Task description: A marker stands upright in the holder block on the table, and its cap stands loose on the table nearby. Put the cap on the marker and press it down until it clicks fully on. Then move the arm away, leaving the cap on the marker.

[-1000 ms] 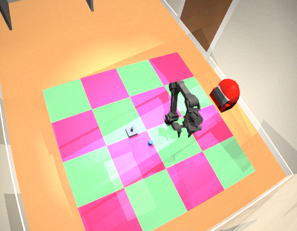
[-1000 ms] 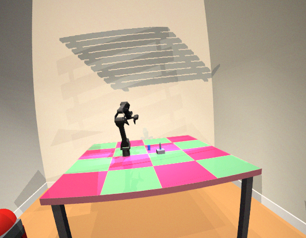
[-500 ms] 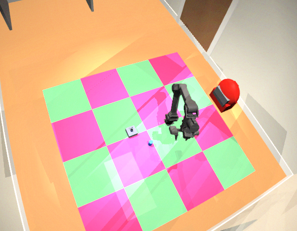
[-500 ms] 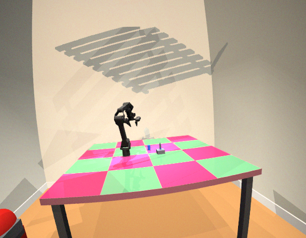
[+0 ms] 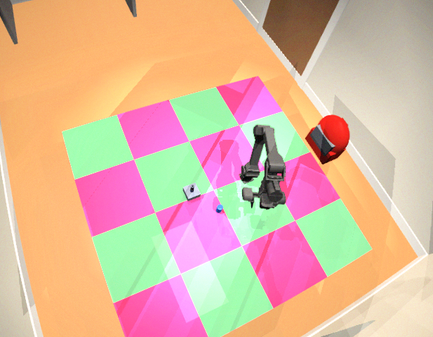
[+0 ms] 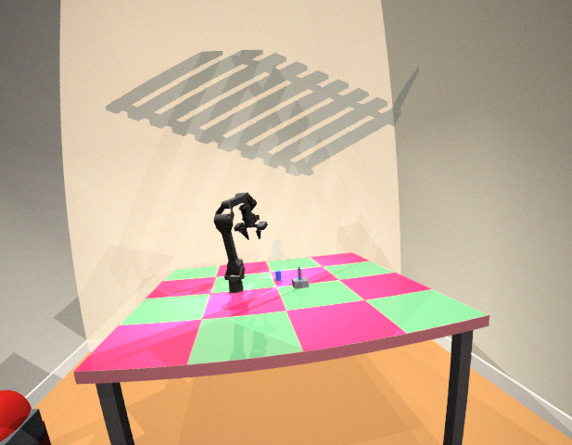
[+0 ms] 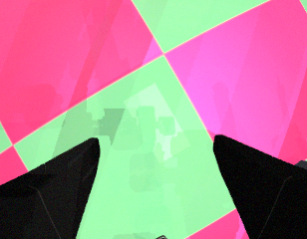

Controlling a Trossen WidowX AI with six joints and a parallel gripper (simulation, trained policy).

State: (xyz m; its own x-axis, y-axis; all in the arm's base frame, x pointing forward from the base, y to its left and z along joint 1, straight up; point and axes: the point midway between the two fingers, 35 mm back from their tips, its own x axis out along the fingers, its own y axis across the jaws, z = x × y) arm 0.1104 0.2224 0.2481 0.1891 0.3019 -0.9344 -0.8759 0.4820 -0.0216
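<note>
Right now the blue cap is 190 mm below my gripper tip, 120 mm to the right of it and 110 mm ahead of it. Also, from my gripper tip: grey holder block 260 mm to the right, 200 mm below, 200 mm ahead.
</note>
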